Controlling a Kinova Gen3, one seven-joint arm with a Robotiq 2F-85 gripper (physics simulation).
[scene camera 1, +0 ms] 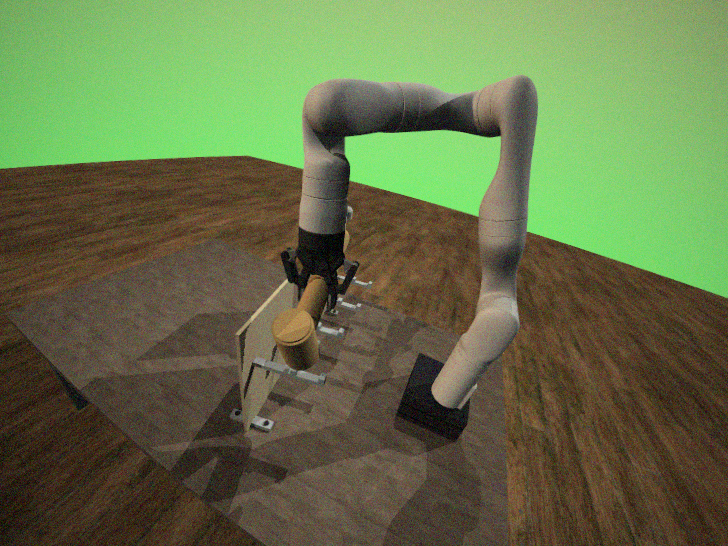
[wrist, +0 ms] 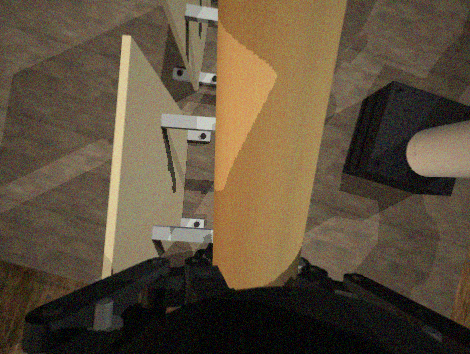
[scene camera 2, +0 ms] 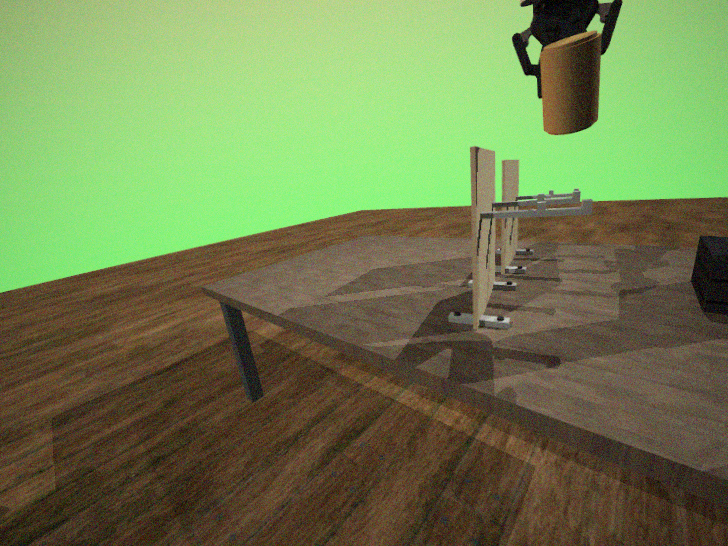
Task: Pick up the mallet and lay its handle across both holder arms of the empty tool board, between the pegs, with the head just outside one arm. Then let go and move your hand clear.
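Seen in the pictures: arm's base, origin of its link: (scene camera 1: 446, 393) (wrist: 429, 152).
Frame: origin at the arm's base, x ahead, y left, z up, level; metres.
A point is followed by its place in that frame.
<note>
The tan mallet (scene camera 1: 298, 339) @(y 0.341, x 0.276, z 0.320 m) (scene camera 2: 570, 85) @(y 0.339, x 0.293, z 0.274 m) (wrist: 270, 125) @(y 0.146, x 0.342, z 0.371 m) hangs with its head toward the scene cameras. My gripper (scene camera 1: 316, 293) @(y 0.215, x 0.320, z 0.283 m) (wrist: 250, 260) @(y 0.215, x 0.320, z 0.283 m) is shut on its handle and holds it level, well above the near tool board (scene camera 1: 258, 346) @(y 0.246, x 0.436, z 0.138 m) (scene camera 2: 483, 235) @(y 0.242, x 0.437, z 0.071 m) (wrist: 142, 150) @(y 0.161, x 0.455, z 0.177 m). The board stands upright. Its near holder arm (scene camera 1: 288, 371) @(y 0.249, x 0.351, z 0.117 m) (scene camera 2: 558, 210) @(y 0.246, x 0.315, z 0.116 m) (wrist: 182, 234) @(y 0.254, x 0.391, z 0.117 m) and far holder arm (scene camera 1: 331, 330) @(y 0.078, x 0.341, z 0.117 m) (wrist: 187, 122) @(y 0.103, x 0.431, z 0.117 m) stick out bare, with small pegs. In scene camera 2 the head shows above the arms' outer half. In the wrist view the handle hides the arms' outer ends. Scene camera 2 cuts off the gripper's top.
A second upright board (scene camera 2: 510, 182) @(y -0.098, x 0.493, z 0.147 m) stands behind the near one, with its own arms, one of which (scene camera 1: 349, 303) @(y -0.085, x 0.364, z 0.097 m) shows in scene camera 1. The black robot base (scene camera 1: 423, 387) @(y 0.018, x 0.067, z 0.004 m) (scene camera 2: 711, 270) @(y 0.067, x 0.108, z -0.015 m) (wrist: 380, 135) @(y -0.002, x 0.103, z 0.007 m) stands right of the boards on the table (scene camera 1: 135, 305) @(y 0.184, x 1.089, z -0.092 m) (scene camera 2: 329, 276) @(y 0.197, x 0.971, z -0.092 m).
</note>
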